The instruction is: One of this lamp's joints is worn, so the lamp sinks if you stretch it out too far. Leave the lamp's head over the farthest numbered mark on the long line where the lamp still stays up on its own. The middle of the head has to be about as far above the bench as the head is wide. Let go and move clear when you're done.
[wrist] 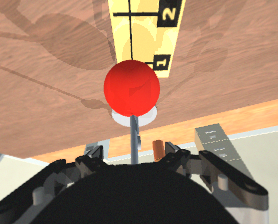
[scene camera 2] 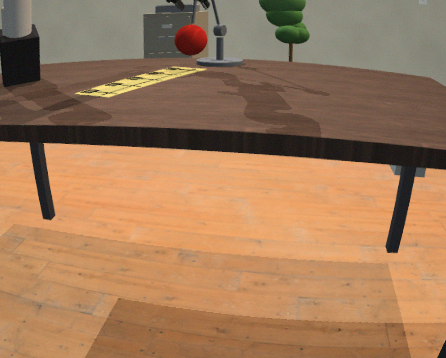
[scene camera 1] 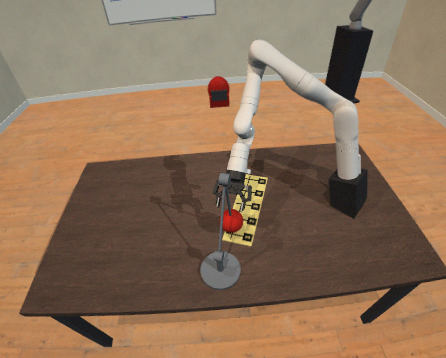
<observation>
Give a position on a red ball head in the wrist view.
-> At 131,87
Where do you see a strip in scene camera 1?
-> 245,235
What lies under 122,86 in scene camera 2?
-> A strip.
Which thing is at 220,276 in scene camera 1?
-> A round grey base.
</observation>
